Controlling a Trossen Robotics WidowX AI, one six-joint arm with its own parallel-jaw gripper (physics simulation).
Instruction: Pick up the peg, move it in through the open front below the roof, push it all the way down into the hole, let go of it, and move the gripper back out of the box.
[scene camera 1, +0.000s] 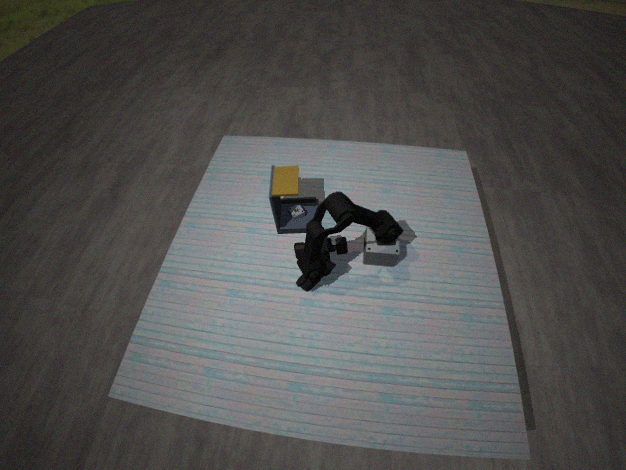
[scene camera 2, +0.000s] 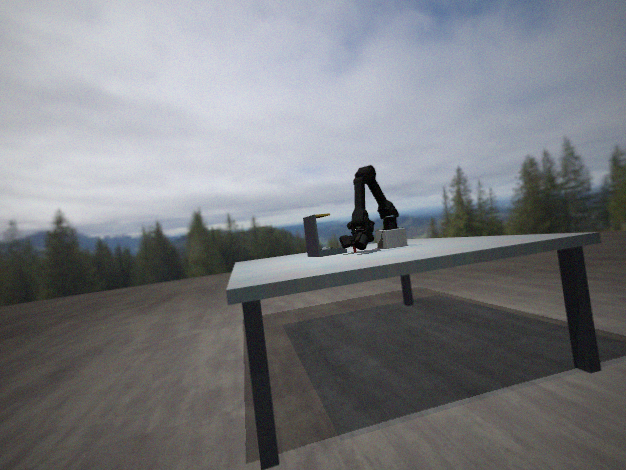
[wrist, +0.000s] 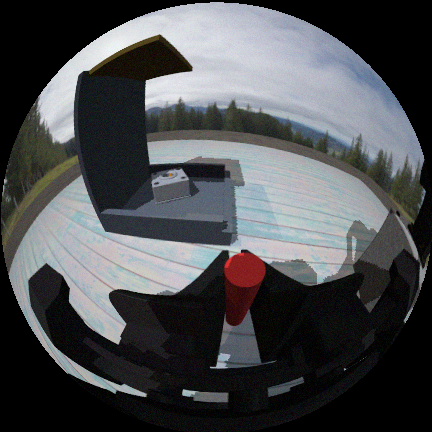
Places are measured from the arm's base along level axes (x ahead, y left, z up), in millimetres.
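Where they show: gripper, fingertip midpoint: (scene camera 2: 350, 245) (wrist: 234, 255); arm's base, origin of the base link: (scene camera 1: 385, 237) (scene camera 2: 391, 229).
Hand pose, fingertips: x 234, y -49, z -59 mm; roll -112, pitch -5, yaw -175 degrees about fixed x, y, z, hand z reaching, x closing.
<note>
Things, the pixels of their top centre, and the offset from my fingertips. "*": a spot on its surface instead. Level surfaces: height alone.
- red peg, middle of its top: (wrist: 255, 268) (scene camera 2: 352, 237) dz +42, dx -3, dy +36 mm
- dark box, middle of its top: (wrist: 168, 55) (scene camera 1: 294, 179) (scene camera 2: 322, 215) dz +185, dx +90, dy -118 mm
- yellow roof, surface spot: (wrist: 145, 60) (scene camera 1: 288, 186) * dz +175, dx +108, dy -93 mm
- pale block, middle of its top: (wrist: 167, 173) (scene camera 1: 296, 209) dz +2, dx +97, dy -127 mm
- low rim, surface spot: (wrist: 165, 227) * dz -19, dx +68, dy -39 mm
- pale striped table top, its level: dz -40 mm
The red peg (scene camera 2: 354, 249) (wrist: 244, 272) is upright between the two black fingers of my gripper (wrist: 234, 255), which is shut on it. Its top sticks out above the fingertips in the wrist view. I cannot tell whether its lower end touches the table. In scene camera 1 the arm hides the peg and fingertips. The dark box (scene camera 1: 274, 215) (scene camera 2: 311, 236) (wrist: 112, 145) stands beyond the gripper, with a yellow roof (scene camera 1: 285, 180) (scene camera 2: 322, 215) (wrist: 145, 60) on its tall wall. The pale block (scene camera 1: 297, 211) (wrist: 171, 191) with the hole sits on the box floor, apart from the peg.
The arm's grey base block (scene camera 1: 381, 256) (scene camera 2: 394, 238) stands to the right of the gripper. The box has a low rim (wrist: 165, 227) on the side towards the gripper. All stand on the pale striped table top (scene camera 1: 313, 354) (scene camera 2: 283, 268).
</note>
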